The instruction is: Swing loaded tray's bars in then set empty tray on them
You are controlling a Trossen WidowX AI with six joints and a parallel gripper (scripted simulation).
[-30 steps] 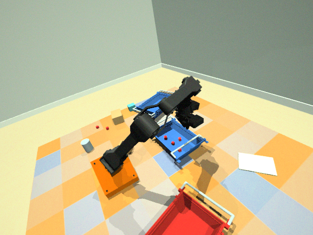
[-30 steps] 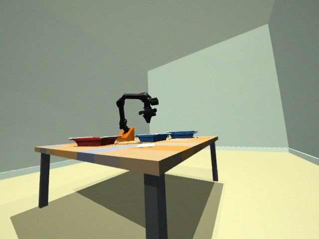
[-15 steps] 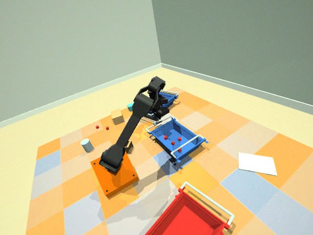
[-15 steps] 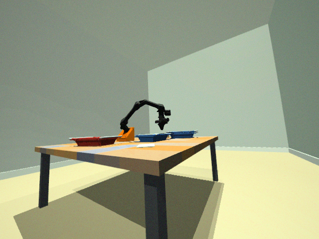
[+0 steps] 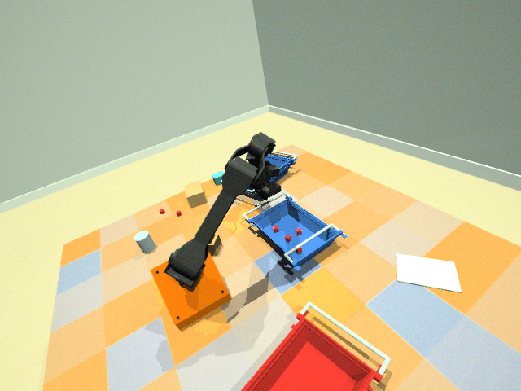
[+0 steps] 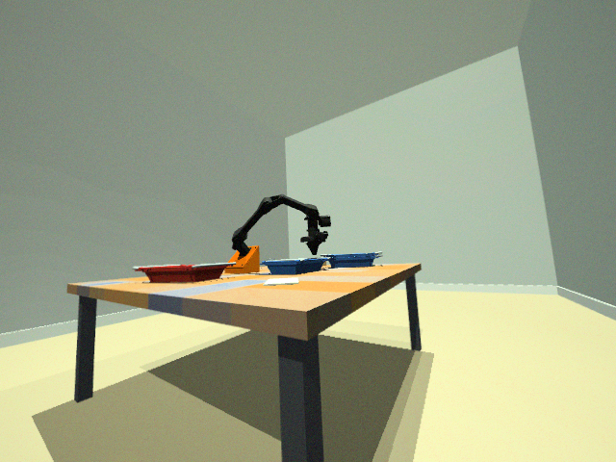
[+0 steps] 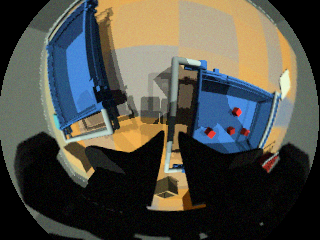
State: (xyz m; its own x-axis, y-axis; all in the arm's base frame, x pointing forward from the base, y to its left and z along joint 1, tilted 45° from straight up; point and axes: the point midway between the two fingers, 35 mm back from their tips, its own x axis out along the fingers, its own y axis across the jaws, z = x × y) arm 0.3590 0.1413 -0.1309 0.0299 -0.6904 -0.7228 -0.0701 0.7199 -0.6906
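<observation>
Right now the red tray is 590 mm to the right of my gripper tip, 250 mm behind it and 40 mm below it. Round my gripper tip: tan block: 340 mm to the left, 210 mm behind, 50 mm below; small open box: 260 mm behind, 70 mm below, 40 mm to the right; cyan cube: 410 mm to the left, 60 mm below, 60 mm behind.
</observation>
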